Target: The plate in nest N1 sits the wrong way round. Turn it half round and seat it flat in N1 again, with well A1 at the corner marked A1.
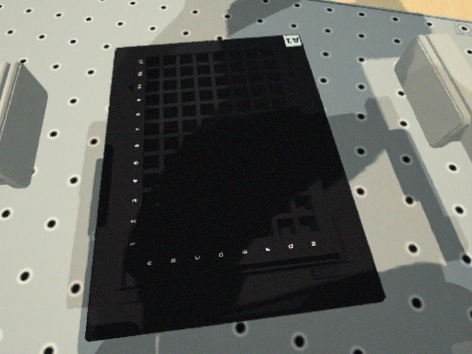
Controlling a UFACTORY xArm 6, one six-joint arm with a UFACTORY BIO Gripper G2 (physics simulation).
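Observation:
The black well plate (pixel 200 145) lies in the black nest N1 (pixel 360 287), and much of both is in dark shadow. The white A1 label (pixel 292 40) is on the nest's far right corner. On the plate, letters A to H run along the near side and the numbers run up the left side, with 1 nearest. Its well A1 is at the near left, diagonally opposite the label. Whether the plate lies fully flat is hard to tell in the shadow. My gripper (pixel 224 112) is open and empty, one finger off each long side of the nest, apart from the plate.
The nest stands on a light grey board (pixel 35 245) with rows of dark holes. Shadows of the arm and gripper fall across the board and the nest. The board's far edge and some wooden table (pixel 440 7) show at the top right.

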